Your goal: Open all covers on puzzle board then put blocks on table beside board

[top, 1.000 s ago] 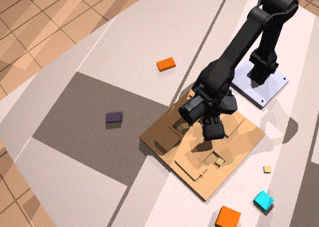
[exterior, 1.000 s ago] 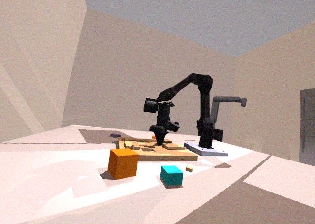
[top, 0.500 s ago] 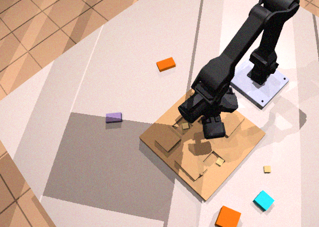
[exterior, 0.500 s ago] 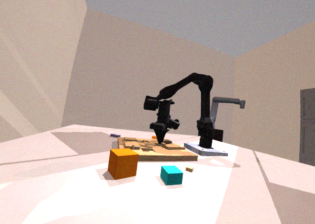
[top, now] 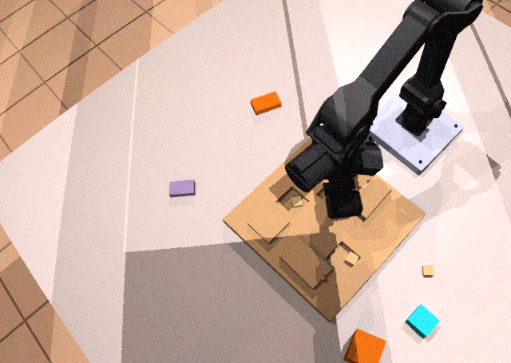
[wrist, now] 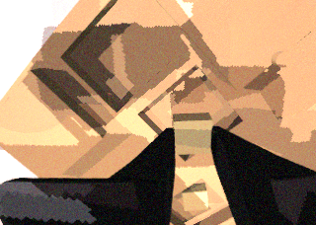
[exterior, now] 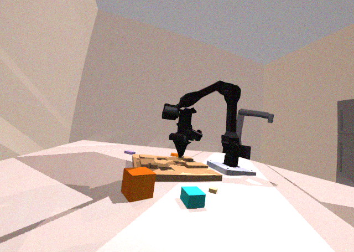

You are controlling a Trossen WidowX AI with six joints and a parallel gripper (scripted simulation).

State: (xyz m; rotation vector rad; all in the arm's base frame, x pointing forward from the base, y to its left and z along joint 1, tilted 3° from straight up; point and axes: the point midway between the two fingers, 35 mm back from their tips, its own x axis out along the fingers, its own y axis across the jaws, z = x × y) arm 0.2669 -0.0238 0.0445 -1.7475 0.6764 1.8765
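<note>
The tan puzzle board is 50 mm ahead of my gripper tip and 30 mm below it. The rest, counted from my gripper tip: orange cube (240 mm to the left, 200 mm ahead, 20 mm below); flat orange block (270 mm to the right, 80 mm behind, 40 mm below); cyan block (290 mm to the left, 90 mm ahead, 30 mm below).
</note>
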